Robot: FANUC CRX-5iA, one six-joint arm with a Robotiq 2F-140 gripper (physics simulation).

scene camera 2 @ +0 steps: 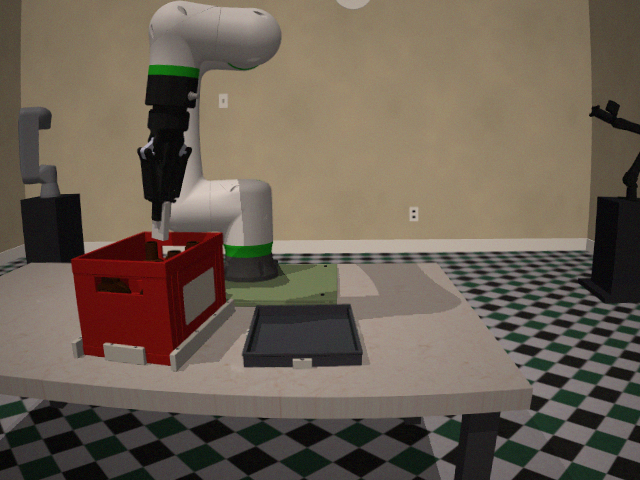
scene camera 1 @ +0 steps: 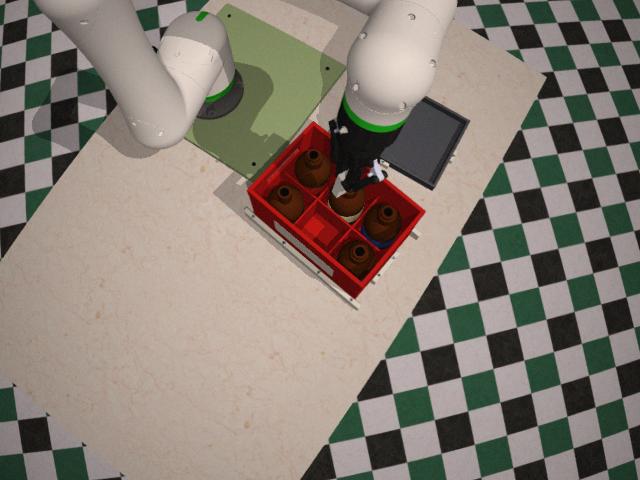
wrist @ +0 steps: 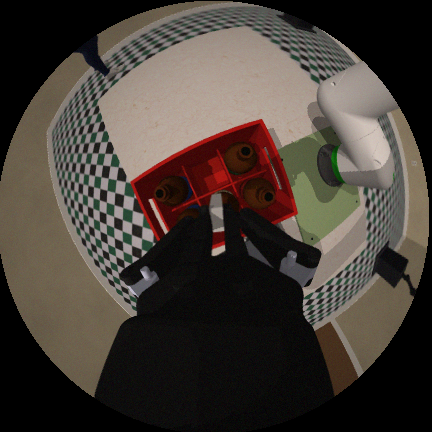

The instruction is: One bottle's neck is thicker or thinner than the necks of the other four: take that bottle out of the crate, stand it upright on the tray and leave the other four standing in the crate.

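Where they show: gripper, fingertip midpoint: [scene camera 2: 159,238] [scene camera 1: 340,191] [wrist: 217,202]; arm's base, origin of the base link: [scene camera 2: 249,275] [scene camera 1: 212,91] [wrist: 331,164].
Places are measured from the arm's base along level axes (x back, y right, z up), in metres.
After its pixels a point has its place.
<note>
A red crate [scene camera 1: 409,200] @(x -0.516, y -0.009, z 0.162 m) [scene camera 2: 137,305] @(x -0.550, y 0.046, z 0.089 m) [wrist: 193,155] @(x -0.416, y 0.162, z 0.112 m) with six cells stands on the table. Brown bottles stand upright in five cells: two at the arm's side [scene camera 1: 312,167] @(x -0.330, y 0.043, z 0.127 m) [scene camera 1: 286,200] @(x -0.336, y 0.127, z 0.135 m), one in the middle [scene camera 1: 348,204] @(x -0.427, y 0.052, z 0.108 m), and two at the far end [scene camera 1: 382,221] @(x -0.500, y 0.047, z 0.137 m) [scene camera 1: 357,257] @(x -0.506, y 0.133, z 0.150 m). One middle cell [scene camera 1: 316,226] @(x -0.389, y 0.100, z -0.005 m) is empty. My gripper [scene camera 1: 339,188] @(x -0.409, y 0.060, z 0.173 m) [scene camera 2: 161,230] @(x -0.409, y 0.060, z 0.173 m) [wrist: 217,202] @(x -0.409, y 0.060, z 0.173 m) is shut on nothing. Its tips hang over the middle bottle [wrist: 230,198] @(x -0.387, y 0.047, z 0.104 m), about level with the crate's rim. The dark grey tray [scene camera 1: 428,138] @(x -0.456, y -0.222, z -0.008 m) [scene camera 2: 301,354] @(x -0.522, y -0.219, z 0.010 m) lies empty beside the crate.
The arm's base stands on a green plate [scene camera 1: 290,67] @(x -0.103, y -0.160, z 0.003 m) [scene camera 2: 294,286] @(x -0.101, y -0.136, z 0.002 m) behind the crate. White guide strips [scene camera 2: 199,335] @(x -0.464, y -0.027, z 0.010 m) border the crate's foot. The table edge [scene camera 2: 318,395] @(x -0.617, y -0.258, z -0.013 m) runs just in front of the tray.
</note>
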